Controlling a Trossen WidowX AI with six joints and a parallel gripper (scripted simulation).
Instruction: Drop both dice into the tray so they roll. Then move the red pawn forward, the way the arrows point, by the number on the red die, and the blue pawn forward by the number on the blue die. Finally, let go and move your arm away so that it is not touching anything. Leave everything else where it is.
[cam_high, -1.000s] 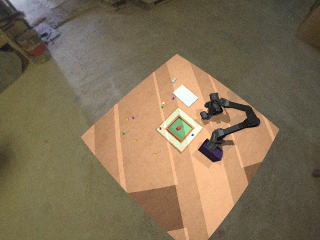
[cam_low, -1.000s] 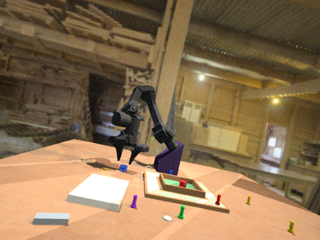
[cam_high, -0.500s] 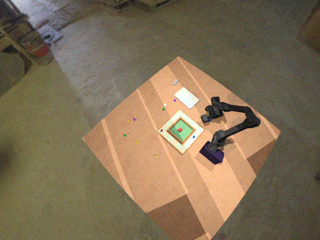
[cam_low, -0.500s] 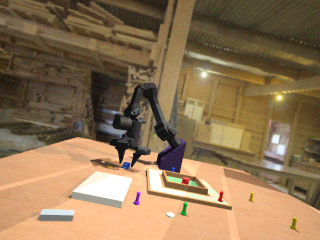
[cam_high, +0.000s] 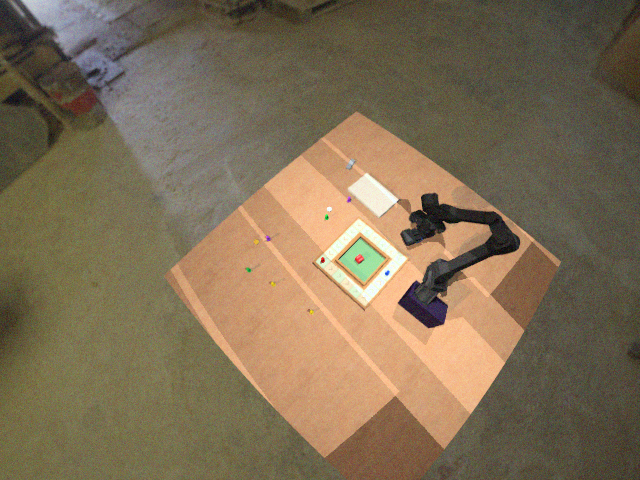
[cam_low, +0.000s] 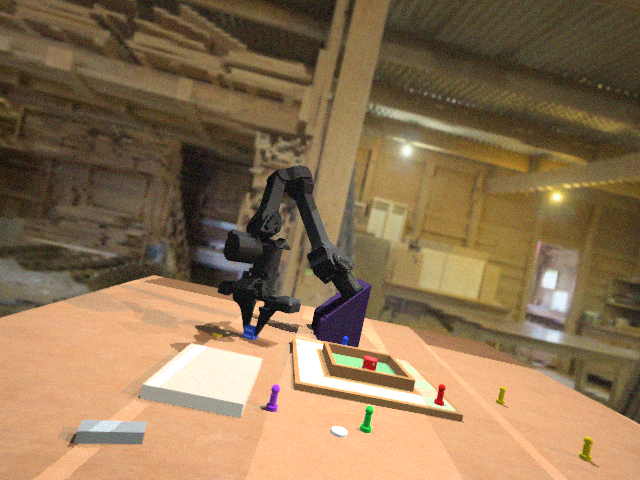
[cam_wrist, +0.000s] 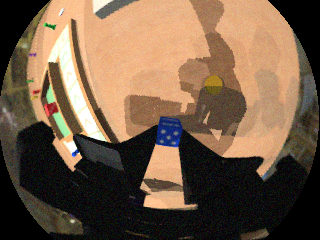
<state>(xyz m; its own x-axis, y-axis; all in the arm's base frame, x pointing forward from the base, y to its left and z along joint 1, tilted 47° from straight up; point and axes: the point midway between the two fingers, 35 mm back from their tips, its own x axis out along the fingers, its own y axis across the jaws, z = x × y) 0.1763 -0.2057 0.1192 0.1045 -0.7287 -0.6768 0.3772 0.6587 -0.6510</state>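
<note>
Now: the red pawn 360 mm to the left of my gripper tip, 210 mm ahead of it and 20 mm above it. From my gripper tip the other things lie so: green tray 250 mm to the left, 100 mm ahead; white flat block 280 mm ahead, 20 mm to the right; blue pawn 210 mm to the left, 20 mm above, 10 mm behind.
</note>
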